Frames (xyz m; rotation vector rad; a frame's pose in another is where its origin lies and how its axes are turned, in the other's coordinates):
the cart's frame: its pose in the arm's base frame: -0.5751 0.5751 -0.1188 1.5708 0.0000 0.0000
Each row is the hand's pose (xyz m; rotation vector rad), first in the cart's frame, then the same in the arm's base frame.
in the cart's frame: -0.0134 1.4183 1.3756 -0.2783 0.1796 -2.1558
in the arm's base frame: -0.5885 -0.8005 1.2995 0.6221 1.6934 -1.4330
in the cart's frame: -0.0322 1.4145 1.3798 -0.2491 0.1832 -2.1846
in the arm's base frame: -0.6073 -0.8047 1.2957 0.6290 1.7216 -1.4552
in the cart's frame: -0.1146 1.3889 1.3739 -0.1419 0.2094 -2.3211
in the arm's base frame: -0.6897 -0.7988 1.2701 0.6265 1.8553 -1.5482
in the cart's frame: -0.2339 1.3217 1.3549 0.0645 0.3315 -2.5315
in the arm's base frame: -0.8090 -0.7798 1.2029 0.6244 2.1350 -1.6406
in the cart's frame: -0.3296 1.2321 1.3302 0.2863 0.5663 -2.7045
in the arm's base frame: -0.9047 -0.7551 1.1133 0.6054 2.4843 -1.6240
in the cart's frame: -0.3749 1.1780 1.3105 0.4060 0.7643 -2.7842
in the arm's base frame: -0.9500 -0.7354 1.0592 -0.5515 -2.6559 1.5118
